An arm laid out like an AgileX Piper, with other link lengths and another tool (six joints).
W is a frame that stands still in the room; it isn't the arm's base.
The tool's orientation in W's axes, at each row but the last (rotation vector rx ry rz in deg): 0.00, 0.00, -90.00; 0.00, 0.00, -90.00; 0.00, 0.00, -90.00; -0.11, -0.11, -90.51; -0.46, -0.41, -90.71; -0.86, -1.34, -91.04; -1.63, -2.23, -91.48; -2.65, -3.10, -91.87; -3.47, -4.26, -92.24; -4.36, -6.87, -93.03; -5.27, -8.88, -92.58; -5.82, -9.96, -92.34; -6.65, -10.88, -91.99
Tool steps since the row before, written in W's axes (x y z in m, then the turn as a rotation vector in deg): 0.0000, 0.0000, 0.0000, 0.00, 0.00, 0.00; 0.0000, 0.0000, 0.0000, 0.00, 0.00, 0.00; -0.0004, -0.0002, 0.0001, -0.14, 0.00, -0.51; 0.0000, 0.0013, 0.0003, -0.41, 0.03, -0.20; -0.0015, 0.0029, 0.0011, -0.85, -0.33, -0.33; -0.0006, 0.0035, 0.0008, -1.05, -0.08, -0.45; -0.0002, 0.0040, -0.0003, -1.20, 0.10, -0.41; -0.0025, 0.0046, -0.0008, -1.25, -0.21, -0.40; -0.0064, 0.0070, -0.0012, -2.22, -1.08, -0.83; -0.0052, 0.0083, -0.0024, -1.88, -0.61, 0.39; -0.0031, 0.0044, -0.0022, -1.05, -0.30, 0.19; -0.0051, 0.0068, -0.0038, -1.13, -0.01, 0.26; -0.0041, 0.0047, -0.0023, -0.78, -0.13, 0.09
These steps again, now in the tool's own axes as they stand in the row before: 0.0000, 0.0000, 0.0000, 0.00, 0.00, 0.00; 0.0000, 0.0000, 0.0000, 0.00, 0.00, 0.00; 0.0002, -0.0004, 0.0001, 0.00, -0.14, -0.51; -0.0013, 0.0000, 0.0003, -0.03, -0.41, -0.20; -0.0029, -0.0015, 0.0011, 0.34, -0.85, -0.33; -0.0035, -0.0007, 0.0009, 0.09, -1.05, -0.45; -0.0040, -0.0003, -0.0001, -0.09, -1.21, -0.40; -0.0046, -0.0027, -0.0005, 0.23, -1.24, -0.41; -0.0068, -0.0067, -0.0006, 1.09, -2.18, -0.90; -0.0082, -0.0057, -0.0012, 0.76, -1.83, 0.36; -0.0045, -0.0034, -0.0014, 0.38, -1.03, 0.18; -0.0071, -0.0056, -0.0023, 0.11, -1.11, 0.30; -0.0049, -0.0044, -0.0012, 0.18, -0.77, 0.10
